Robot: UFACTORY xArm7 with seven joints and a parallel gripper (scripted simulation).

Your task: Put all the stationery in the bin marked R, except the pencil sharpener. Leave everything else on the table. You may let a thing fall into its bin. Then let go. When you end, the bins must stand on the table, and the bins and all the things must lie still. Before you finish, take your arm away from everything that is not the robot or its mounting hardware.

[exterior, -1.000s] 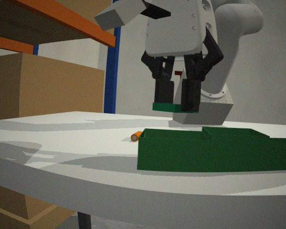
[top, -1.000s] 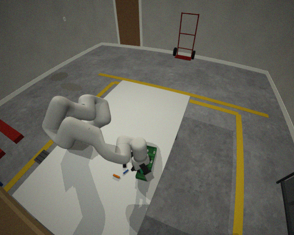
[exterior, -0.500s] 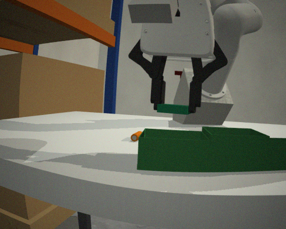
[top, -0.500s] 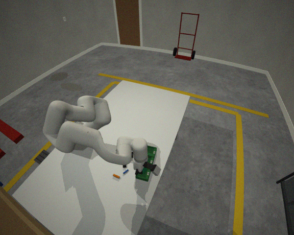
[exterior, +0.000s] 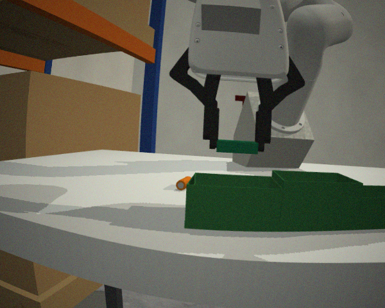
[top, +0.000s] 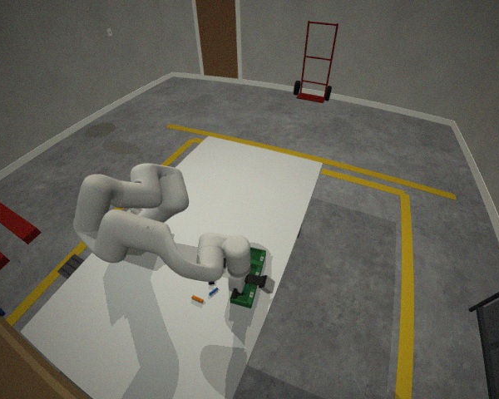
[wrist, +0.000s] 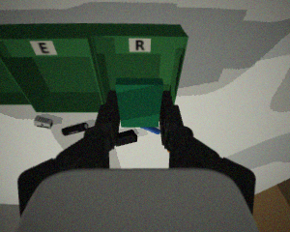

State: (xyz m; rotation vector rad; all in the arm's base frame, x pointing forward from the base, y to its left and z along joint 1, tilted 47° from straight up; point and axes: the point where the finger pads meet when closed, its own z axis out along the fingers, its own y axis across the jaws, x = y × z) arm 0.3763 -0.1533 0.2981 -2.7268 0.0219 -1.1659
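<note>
Right now the black block is 15 cm behind my hand, 3 cm to the left of it and 8 cm below it. Also, from my hand: black cylinder 12 cm behind, 11 cm to the left, 8 cm below; then blue cylinder 11 cm behind, 3 cm to the right, 8 cm below; then small green block 2 cm below.
</note>
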